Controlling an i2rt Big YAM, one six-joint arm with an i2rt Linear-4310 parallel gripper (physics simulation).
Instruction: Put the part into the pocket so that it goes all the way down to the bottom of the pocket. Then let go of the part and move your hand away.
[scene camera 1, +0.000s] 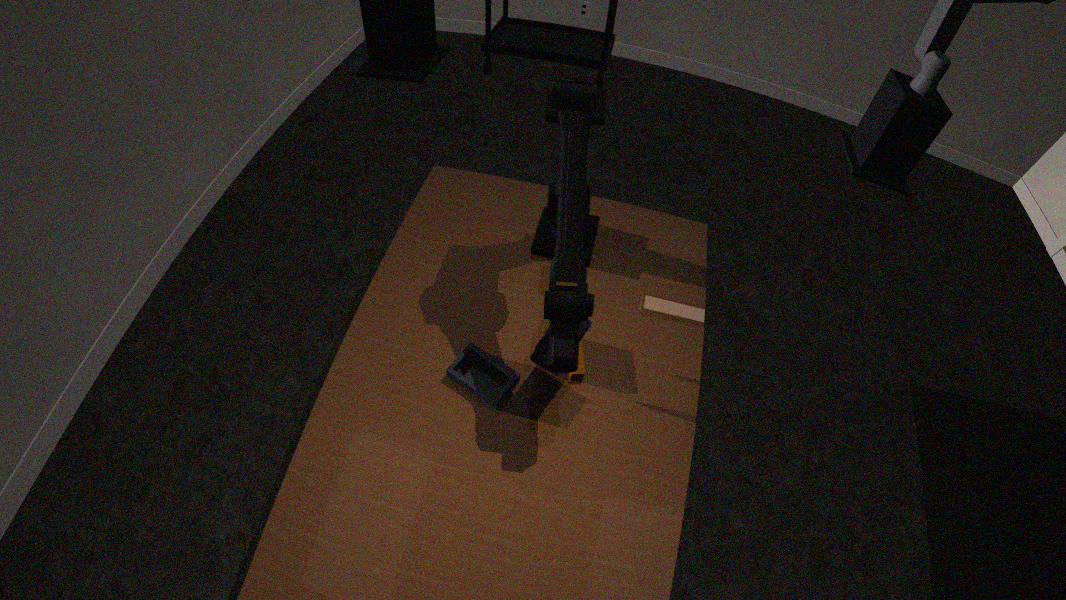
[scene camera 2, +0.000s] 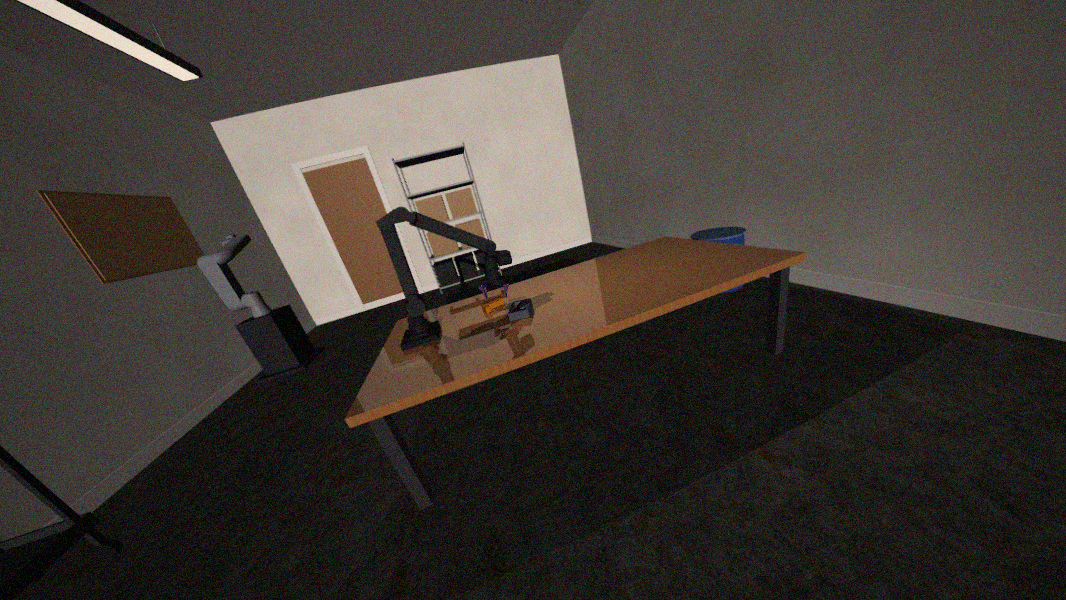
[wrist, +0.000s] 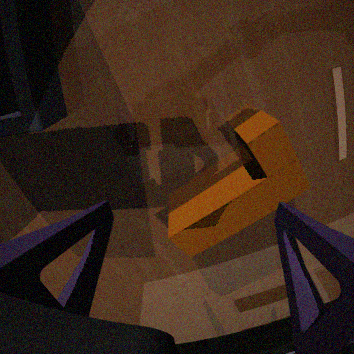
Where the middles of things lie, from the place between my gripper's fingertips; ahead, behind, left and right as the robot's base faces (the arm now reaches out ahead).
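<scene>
Orange block (wrist: 274, 174): 40 mm below my hand, 30 mm behind it, 20 mm to the left of it. Blue-grey pocket block (scene camera 1: 489, 379): 150 mm to the right of my hand, 80 mm ahead of it, 40 mm below it.
</scene>
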